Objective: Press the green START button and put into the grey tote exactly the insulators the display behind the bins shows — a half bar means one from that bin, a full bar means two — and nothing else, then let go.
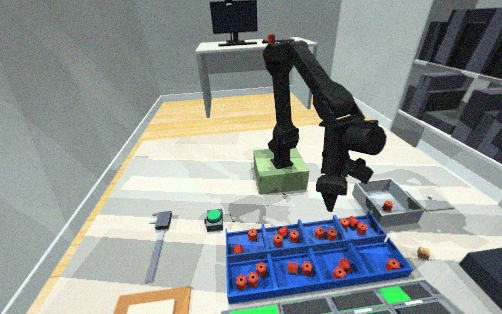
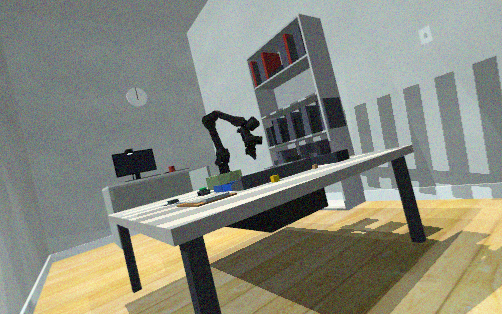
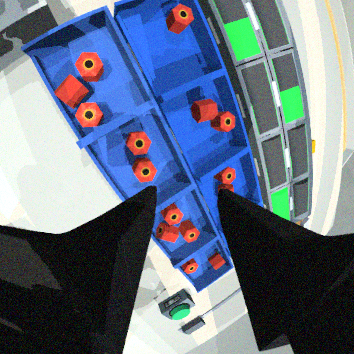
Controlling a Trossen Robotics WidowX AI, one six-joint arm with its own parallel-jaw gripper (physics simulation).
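Pixels of known places: gripper, fingertip midpoint: [image 1: 330,208] [image 2: 255,158] [image 3: 187,194]; arm's base at its link origin: [image 1: 281,162] [image 2: 225,173].
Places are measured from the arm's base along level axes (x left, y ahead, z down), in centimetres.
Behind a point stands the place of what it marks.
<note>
My gripper [image 1: 330,206] {x 0.0, y 28.7, z -4.4 cm} [image 2: 253,157] {x 0.0, y 28.7, z -4.4 cm} [image 3: 187,194] {x 0.0, y 28.7, z -4.4 cm} is partly open and empty, above the back edge of the blue bins [image 1: 320,288] [image 3: 192,84]. The bins form two rows of four, with red hexagonal insulators in every bin. The grey tote [image 1: 400,218] {x 23.2, y 31.8, z 5.3 cm} stands beyond the bins' right end, with one red insulator [image 1: 388,205] {x 24.2, y 26.5, z 5.5 cm} inside. The green START button [image 1: 214,216] {x -27.9, y 12.8, z 4.4 cm} [image 3: 180,312] {x -26.8, y 12.2, z 4.5 cm} is left of the bins. The display [image 1: 312,306] [image 3: 260,97] shows green bars [image 3: 242,40] {x 4.3, y 46.2, z 4.2 cm} [image 3: 292,105] {x -6.7, y 48.5, z 2.6 cm} [image 3: 281,202] {x -22.1, y 41.2, z 4.0 cm}; two fill about half their cells, the third is partly hidden by a finger.
A green block [image 1: 280,180] {x -3.2, y 6.2, z 2.8 cm} carries the arm's base. A dark plug-like tool [image 1: 163,220] {x -43.1, y 6.9, z 6.5 cm} [image 3: 193,325] {x -41.6, y 6.8, z 6.5 cm} and a wooden frame [image 1: 155,295] {x -45.2, y 28.7, z 7.8 cm} lie left. A small brown cube [image 1: 423,252] {x 20.4, y 41.6, z 6.4 cm} and a dark box [image 1: 485,275] {x 25.9, y 51.1, z 4.4 cm} are at the right. A yellow cube [image 2: 274,178] {x -22.4, y 56.4, z 6.8 cm} is near the table edge.
</note>
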